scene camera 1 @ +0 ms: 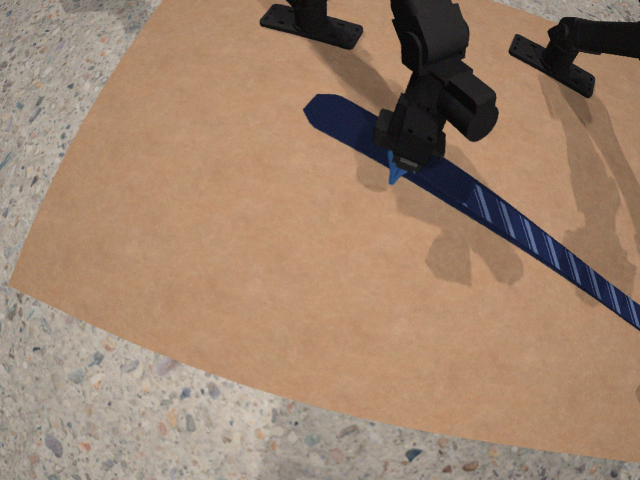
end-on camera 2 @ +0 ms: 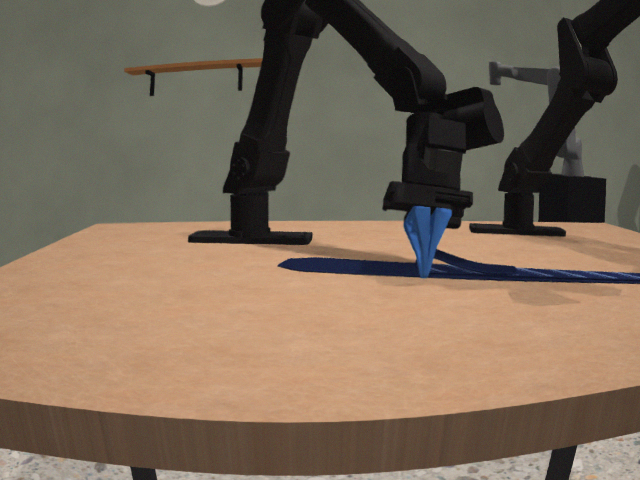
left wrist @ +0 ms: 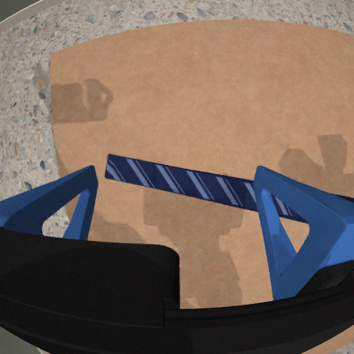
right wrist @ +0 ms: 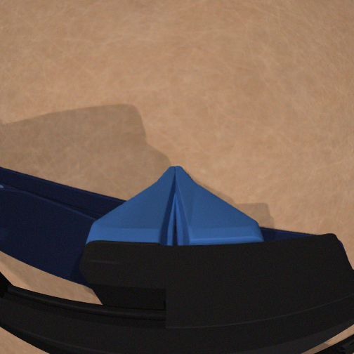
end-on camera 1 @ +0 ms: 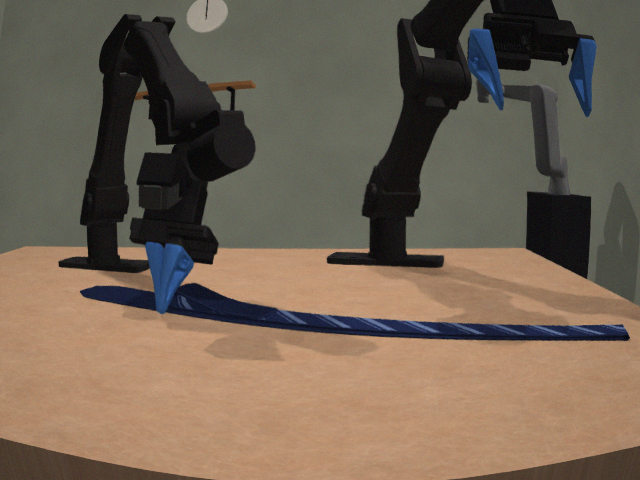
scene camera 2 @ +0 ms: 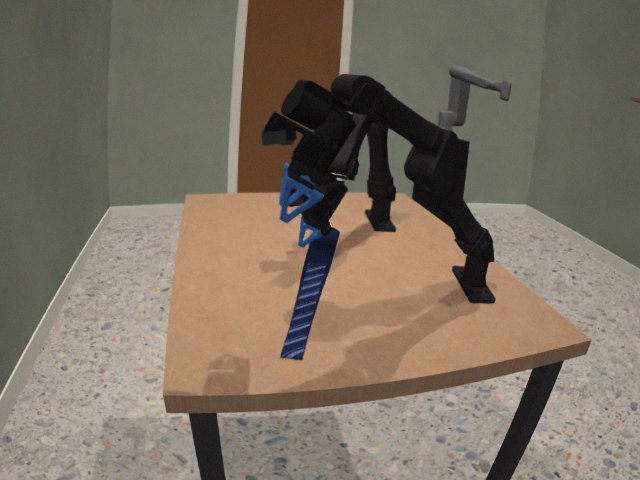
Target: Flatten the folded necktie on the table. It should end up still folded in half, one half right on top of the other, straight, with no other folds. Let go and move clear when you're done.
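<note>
The dark blue necktie [scene camera 1: 558, 253] [scene camera 2: 310, 294] [end-on camera 1: 439, 329] [end-on camera 2: 341, 266] [left wrist: 190, 182] lies lengthwise on the table, striped over much of its length. Its plain dark, pointed end lies at the left in scene camera 1. A plain dark section [scene camera 1: 449, 180] [end-on camera 1: 222, 303] [end-on camera 2: 475, 266] [right wrist: 40, 230] is doubled back on top, its fold raised beside my right gripper. My right gripper [scene camera 1: 392, 181] [scene camera 2: 301, 244] [end-on camera 1: 162, 311] [end-on camera 2: 424, 275] [right wrist: 174, 175] is shut, empty, tips low at the tie's long edge. My left gripper [end-on camera 1: 544, 111] [left wrist: 175, 174] is open, high above the tie's striped narrow end.
The tan table [scene camera 1: 206, 258] [scene camera 2: 222, 310] [end-on camera 1: 310, 413] [end-on camera 2: 206, 361] [left wrist: 200, 90] carries both arm bases [end-on camera 1: 385, 259] [end-on camera 2: 250, 237] along its far side in the end-on views. The arms cast shadows across it. A small grey arm [scene camera 2: 459, 98] [end-on camera 1: 546, 134] stands behind the table.
</note>
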